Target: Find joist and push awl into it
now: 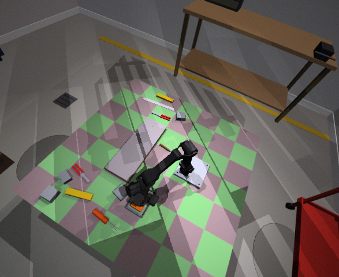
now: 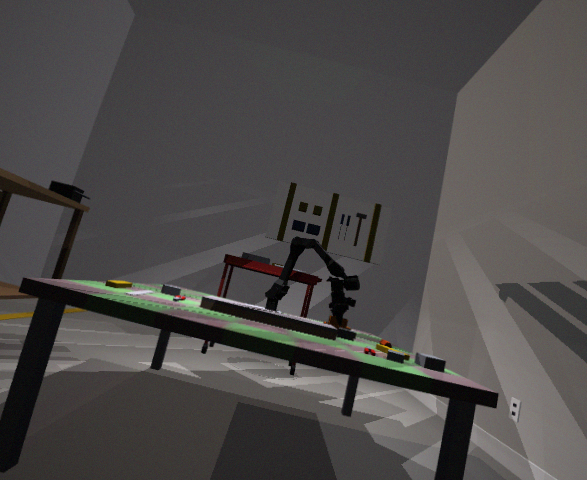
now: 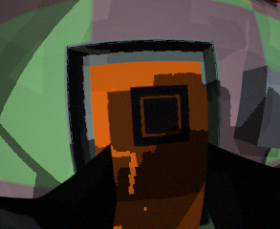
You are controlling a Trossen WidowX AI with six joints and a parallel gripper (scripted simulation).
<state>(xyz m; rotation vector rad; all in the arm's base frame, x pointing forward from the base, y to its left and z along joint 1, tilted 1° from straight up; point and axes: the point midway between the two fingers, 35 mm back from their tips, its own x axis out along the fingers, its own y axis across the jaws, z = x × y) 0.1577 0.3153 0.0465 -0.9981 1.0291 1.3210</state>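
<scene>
My gripper tip is now 2 cm below the orange stud finder and 1 cm to the right of it. Also, from my gripper tip: awl (42 cm to the right, 3 cm below, 2 cm ahead); ruler (80 cm to the right, 31 cm ahead, 4 cm below); glass-like tray (3 cm below, 1 cm to the right).
</scene>
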